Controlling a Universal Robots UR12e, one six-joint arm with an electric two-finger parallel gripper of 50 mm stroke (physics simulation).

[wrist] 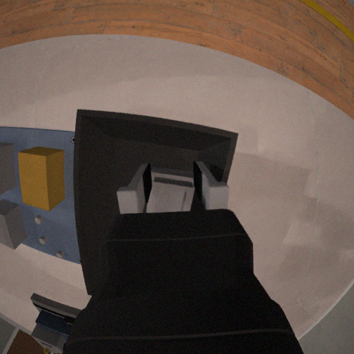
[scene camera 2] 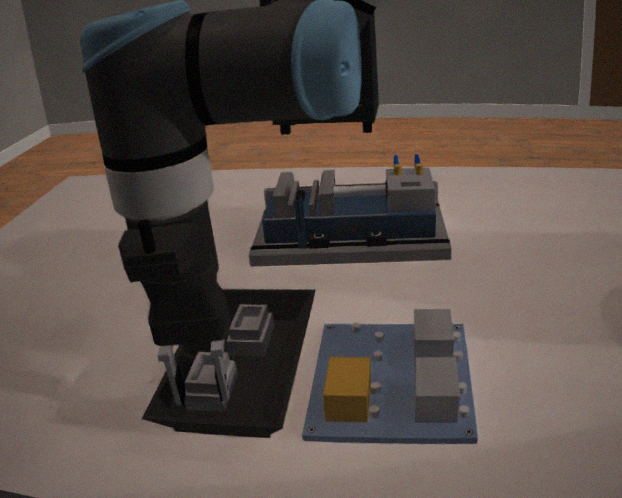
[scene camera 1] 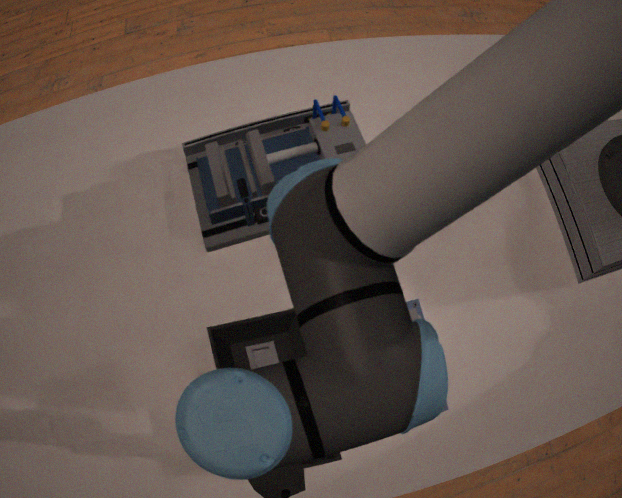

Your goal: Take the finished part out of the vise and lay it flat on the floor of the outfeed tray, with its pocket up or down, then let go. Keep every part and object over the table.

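The grey finished part lies in the front part of the dark outfeed tray, pocket up, and looks flat on the floor. My gripper points down into the tray, its two fingers low on either side of the part, open, with nothing gripped. Any small gap at the fingers is hard to see. In scene camera 1 the arm hides the gripper and this part. The vise stands behind, with no part between its jaws.
A second grey pocketed part lies in the tray behind the first. A blue plate beside the tray bears a yellow block, two grey blocks and several pegs. The tray walls stand close to the fingers.
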